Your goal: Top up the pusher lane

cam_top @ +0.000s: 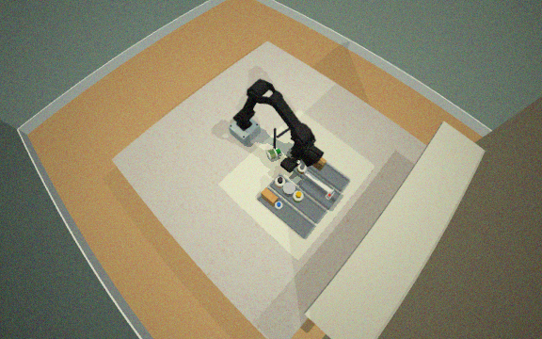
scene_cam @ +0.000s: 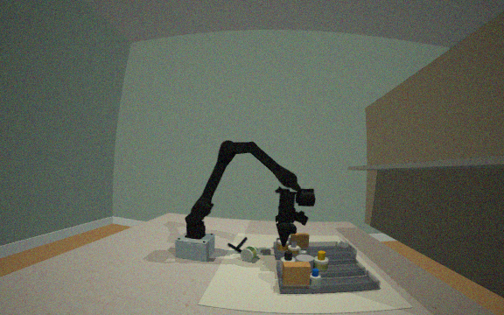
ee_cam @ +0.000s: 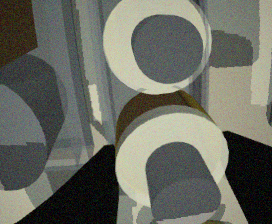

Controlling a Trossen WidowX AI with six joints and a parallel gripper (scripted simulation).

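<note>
Right now my gripper tip is 12 cm past the green-banded jar, 3 cm to the left of it and 3 cm above it. The rest, counted from my gripper tip: shelf: 51 cm ahead, 2 cm to the left, 31 cm above; then grey lane rack: 15 cm ahead, 1 cm to the right, 4 cm below.
</note>
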